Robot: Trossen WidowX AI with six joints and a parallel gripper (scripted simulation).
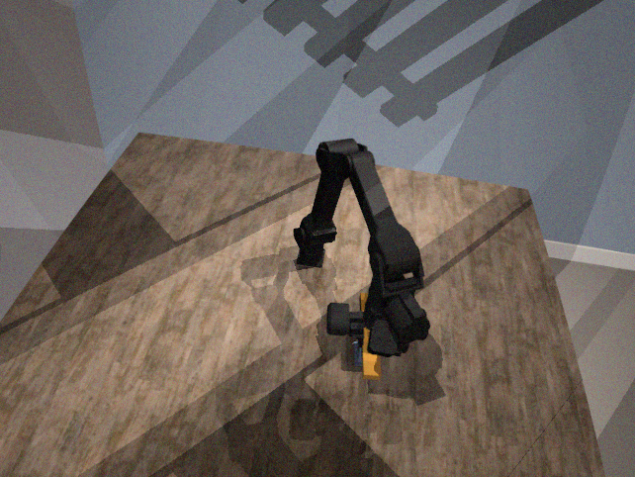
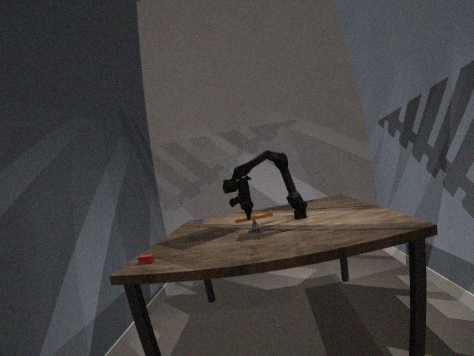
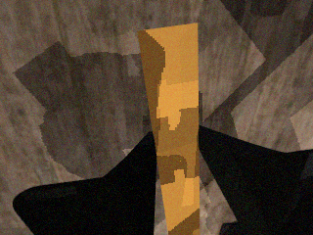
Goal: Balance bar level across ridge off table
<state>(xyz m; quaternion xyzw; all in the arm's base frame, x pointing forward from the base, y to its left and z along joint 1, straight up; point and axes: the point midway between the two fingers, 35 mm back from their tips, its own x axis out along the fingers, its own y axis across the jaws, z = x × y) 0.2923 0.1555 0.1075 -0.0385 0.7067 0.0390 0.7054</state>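
Right now my gripper tip is 30 mm past the yellow bar. Also, from my gripper tip: red block 450 mm ahead, 340 mm to the left, 60 mm below; then blue-violet piece 660 mm to the right, 450 mm ahead, 60 mm below.
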